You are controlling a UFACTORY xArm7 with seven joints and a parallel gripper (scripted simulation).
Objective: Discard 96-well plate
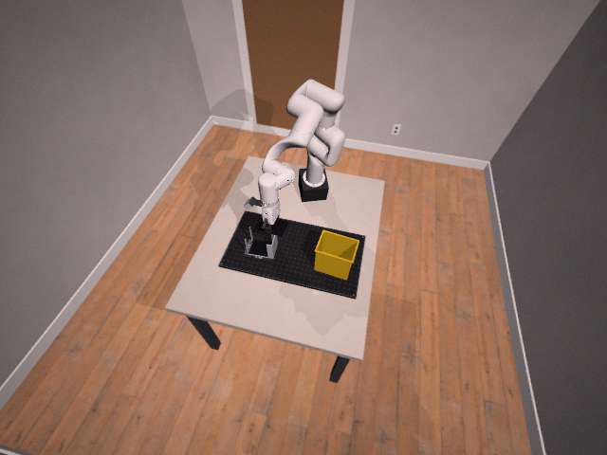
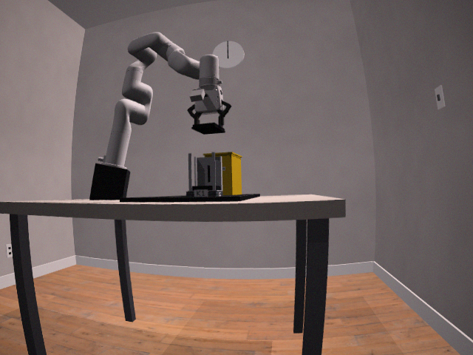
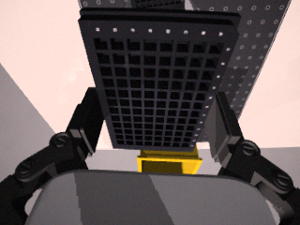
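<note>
Right now the yellow bin W1 is 50 mm ahead of my hand, 300 mm to the left of it and 160 mm below it. From my hand the other things lie so: rack label K1 (20 mm behind, 150 mm to the right, 240 mm below); then black 96-well plate (10 mm below).
</note>
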